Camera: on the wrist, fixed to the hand. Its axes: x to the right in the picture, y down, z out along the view.
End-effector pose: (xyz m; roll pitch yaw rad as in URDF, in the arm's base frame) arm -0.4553 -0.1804 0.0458 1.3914 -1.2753 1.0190
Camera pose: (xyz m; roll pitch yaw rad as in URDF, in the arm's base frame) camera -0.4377 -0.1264 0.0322 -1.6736 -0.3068 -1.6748
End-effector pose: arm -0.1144 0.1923 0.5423 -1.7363 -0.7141 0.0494
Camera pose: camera -0.1484 0.1765 0.5871 -1.1058 0.7181 0.6497
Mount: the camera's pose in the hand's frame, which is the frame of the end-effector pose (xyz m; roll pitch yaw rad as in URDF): 0.0031 -0.0535 -0.0232 0.0504 -0.6047 1.5238
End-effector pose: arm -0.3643 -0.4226 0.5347 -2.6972 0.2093 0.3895
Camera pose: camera -0.3676 -0.3825 0.5770 2.8206 1.0269 -1.4598
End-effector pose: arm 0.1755 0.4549 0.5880 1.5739 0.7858 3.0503
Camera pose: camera 0.2088 0.4284 0.5480 2.1003 -0.5851 2.2957
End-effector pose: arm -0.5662 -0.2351 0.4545 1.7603 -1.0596 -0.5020
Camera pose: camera -0.5122 -0.2272 0.4336 -1.9335 -0.3856 -2.7653
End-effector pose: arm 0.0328 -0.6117 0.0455 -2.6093 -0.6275 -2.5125
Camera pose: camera 0.0733 -0.6246 0.0855 -2.0519 0.7916 3.1309
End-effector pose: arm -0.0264 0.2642 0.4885 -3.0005 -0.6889 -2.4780
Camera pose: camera 0.0176 0.2355 0.5140 -2.2601 0.5226 2.7955
